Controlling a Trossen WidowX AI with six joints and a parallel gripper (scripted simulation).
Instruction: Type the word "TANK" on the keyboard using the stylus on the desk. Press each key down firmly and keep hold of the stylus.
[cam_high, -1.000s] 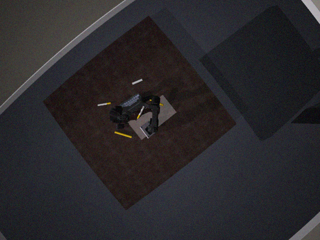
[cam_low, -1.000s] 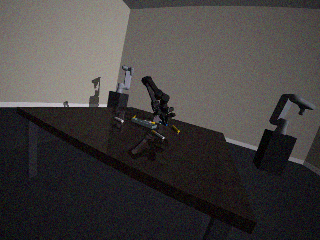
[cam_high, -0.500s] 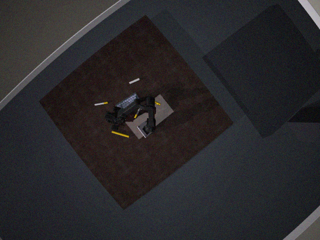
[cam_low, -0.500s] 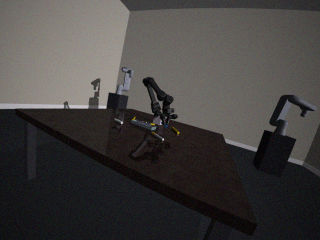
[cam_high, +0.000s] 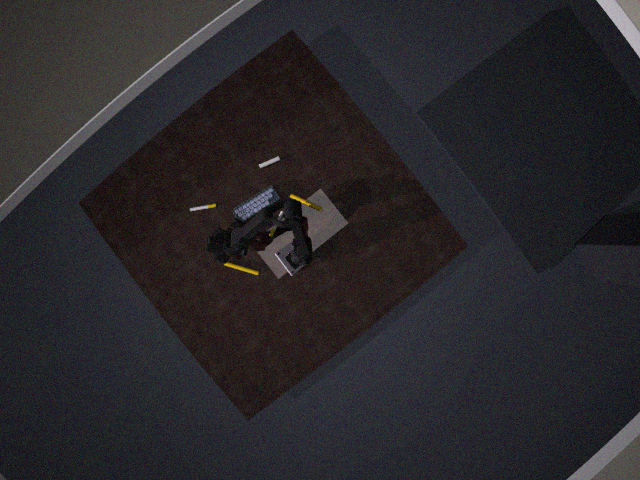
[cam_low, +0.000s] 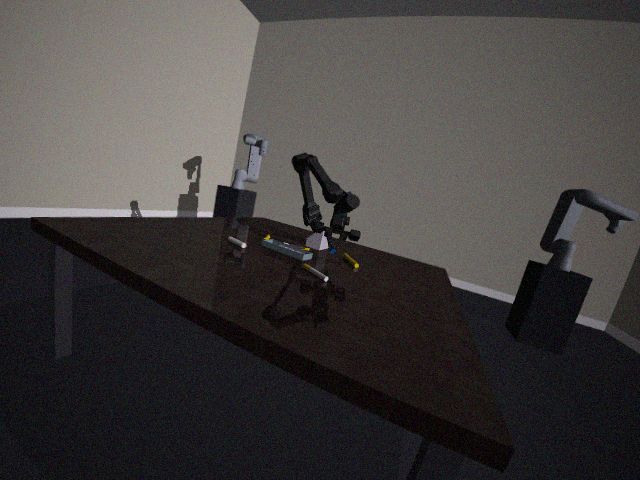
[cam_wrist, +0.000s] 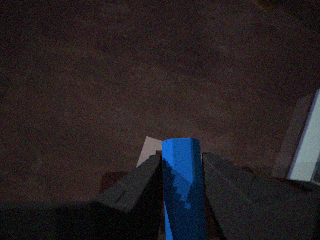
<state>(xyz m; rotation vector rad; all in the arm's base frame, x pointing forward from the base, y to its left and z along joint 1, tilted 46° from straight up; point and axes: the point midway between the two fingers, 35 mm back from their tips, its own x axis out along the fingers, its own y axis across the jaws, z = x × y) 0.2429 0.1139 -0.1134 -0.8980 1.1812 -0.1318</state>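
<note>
My gripper tip is now 60 mm past the blue stylus and 20 mm to the left of it. From my gripper tip the other things lie so: yellow pen (140 mm behind, 50 mm to the left, 40 mm below).
</note>
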